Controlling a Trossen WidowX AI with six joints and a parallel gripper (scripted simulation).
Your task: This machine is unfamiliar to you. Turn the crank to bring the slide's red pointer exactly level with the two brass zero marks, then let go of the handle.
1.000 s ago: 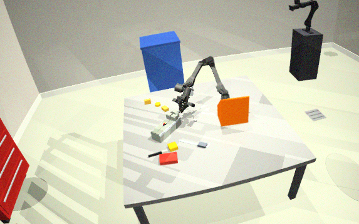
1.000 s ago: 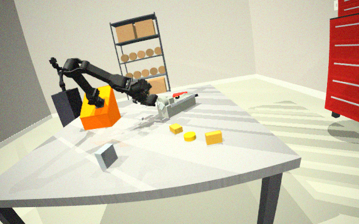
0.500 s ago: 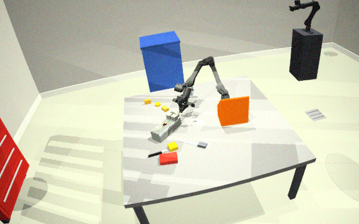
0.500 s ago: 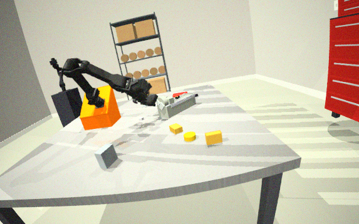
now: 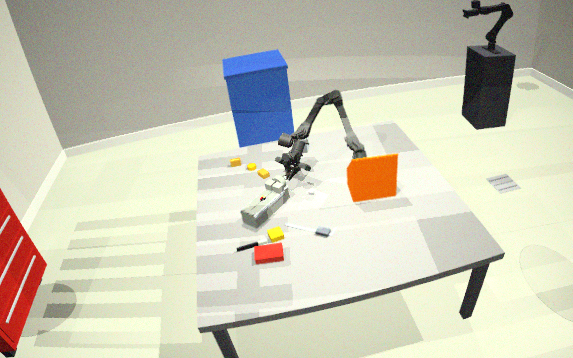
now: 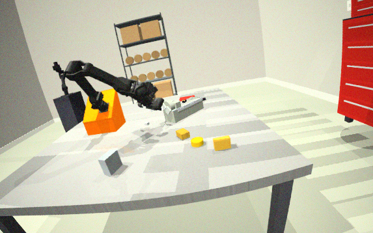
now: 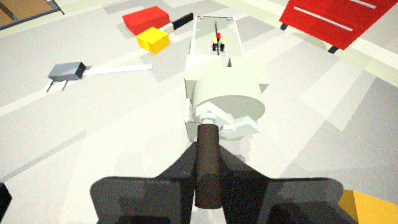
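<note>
My gripper tip is 10 mm past the dark brown crank handle, 10 mm to the left of it and 30 mm below it. Round my gripper tip: yellow block (90 mm ahead, 310 mm to the left, 70 mm below); grey cube (130 mm behind, 410 mm to the right, 50 mm below); red pointer (140 mm ahead, 120 mm to the left).
</note>
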